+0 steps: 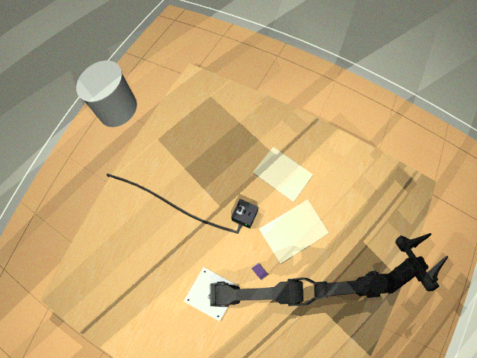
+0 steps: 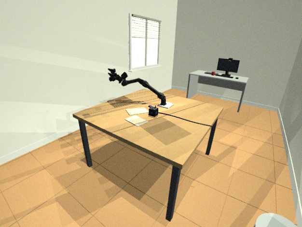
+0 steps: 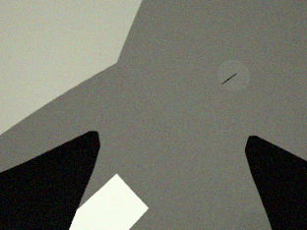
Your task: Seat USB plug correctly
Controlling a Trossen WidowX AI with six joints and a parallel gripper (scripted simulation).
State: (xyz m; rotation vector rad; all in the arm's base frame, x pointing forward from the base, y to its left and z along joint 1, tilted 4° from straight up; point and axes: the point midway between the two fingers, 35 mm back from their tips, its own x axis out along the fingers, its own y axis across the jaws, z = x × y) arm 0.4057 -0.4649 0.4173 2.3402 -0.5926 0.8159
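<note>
Right now the USB plug is 15 cm behind my gripper tip, 58 cm to the left of it and 33 cm below it. Also, from my gripper tip: small purple block 30 cm behind, 40 cm to the left, 41 cm below.
</note>
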